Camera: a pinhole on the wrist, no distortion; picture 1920 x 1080 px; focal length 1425.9 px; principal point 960.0 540.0 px. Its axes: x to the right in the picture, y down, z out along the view. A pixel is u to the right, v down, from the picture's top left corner.
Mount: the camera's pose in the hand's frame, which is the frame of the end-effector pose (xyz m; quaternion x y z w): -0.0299 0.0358 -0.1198 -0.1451 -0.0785 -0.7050 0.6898
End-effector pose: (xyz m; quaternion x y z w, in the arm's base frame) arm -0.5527 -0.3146 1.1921 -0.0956 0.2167 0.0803 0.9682
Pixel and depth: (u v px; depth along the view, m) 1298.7 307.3 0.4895
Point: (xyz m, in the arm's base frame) -0.4685 -0.1589 1.5506
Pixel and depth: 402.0 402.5 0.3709
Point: -0.5594 0.0048 1.3286
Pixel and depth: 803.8 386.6 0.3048
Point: -0.5493 -0.1246 1.3247
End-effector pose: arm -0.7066 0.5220 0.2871 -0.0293 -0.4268 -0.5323 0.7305
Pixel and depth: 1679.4 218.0 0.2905
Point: -0.8423 0.6714 0.3690
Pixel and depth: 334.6 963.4 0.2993
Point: -0.5672 0.6204 0.5203
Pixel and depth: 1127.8 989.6 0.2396
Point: -0.7015 0.5596 0.4340
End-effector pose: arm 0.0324 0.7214 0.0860 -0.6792 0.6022 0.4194 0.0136
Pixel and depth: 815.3 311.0 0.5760
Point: -0.4190 0.9169 -0.0108
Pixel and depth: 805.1 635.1 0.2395
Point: -0.1335 0.7279 0.0831
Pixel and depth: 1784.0 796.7 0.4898
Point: -0.1405 0.8832 -0.2901
